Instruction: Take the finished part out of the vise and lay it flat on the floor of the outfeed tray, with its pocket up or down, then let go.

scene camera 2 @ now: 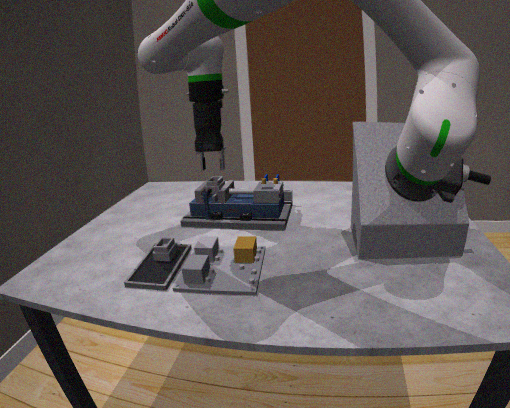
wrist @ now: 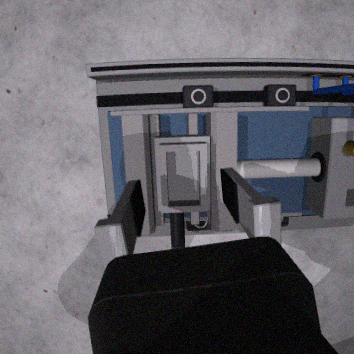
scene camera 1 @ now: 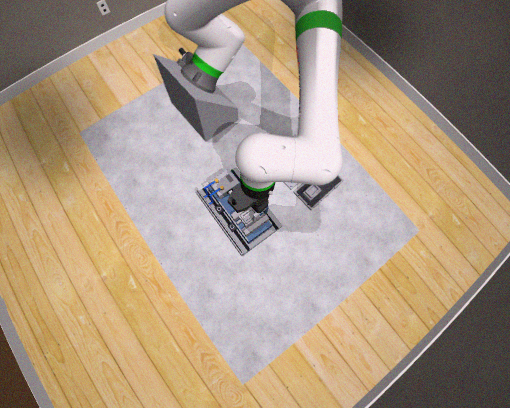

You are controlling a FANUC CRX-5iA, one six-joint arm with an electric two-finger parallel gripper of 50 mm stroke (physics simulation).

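Frame: origin at the arm's base, x right, y ahead, z up, level; centimetres.
Where they show: gripper, fingertip midpoint: (scene camera 2: 213,169) (wrist: 181,190) (scene camera 1: 249,213); arm's base at its link origin: (scene camera 2: 414,172) (scene camera 1: 197,81).
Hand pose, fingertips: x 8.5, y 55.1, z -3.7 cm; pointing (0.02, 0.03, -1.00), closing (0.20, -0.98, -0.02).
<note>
Each offset is from my fingertips to the centre of the thing.
The finished part @[dx +0.0, dy -0.2, dz -4.6 cm] (scene camera 1: 246,216) (scene camera 2: 215,183) (wrist: 182,172), a grey block with a rectangular pocket facing up, sits between the jaws of the blue vise @[dx +1.0, dy -6.5, dz -9.4 cm] (scene camera 1: 260,233) (scene camera 2: 240,206) (wrist: 275,132). In the wrist view it lies close against the right jaw, with a narrow gap on its left. My gripper (scene camera 2: 213,166) (wrist: 181,190) is open and empty, pointing down above the vise; its fingers stand apart over the two jaw sides. Its fingertips are hidden in scene camera 1. The dark outfeed tray (scene camera 1: 326,192) (scene camera 2: 150,273) holds another pocketed grey part @[dx -27.3, dy +1.7, dz -12.0 cm] (scene camera 1: 312,191) (scene camera 2: 165,250) near its far end.
A plate @[dx -28.8, dy -13.8, dz -14.0 cm] (scene camera 2: 235,282) beside the tray carries grey blocks @[dx -34.2, dy -10.4, dz -11.8 cm] (scene camera 2: 196,268) @[dx -25.2, dy -8.7, dz -11.8 cm] (scene camera 2: 206,248) and a yellow block @[dx -23.4, dy -17.5, dz -11.8 cm] (scene camera 2: 245,250). A black rod @[dx -4.9, dy -0.1, dz -5.4 cm] (wrist: 177,230) reaches the part's near end. The robot's grey pedestal (scene camera 1: 182,95) (scene camera 2: 410,240) stands on the table.
</note>
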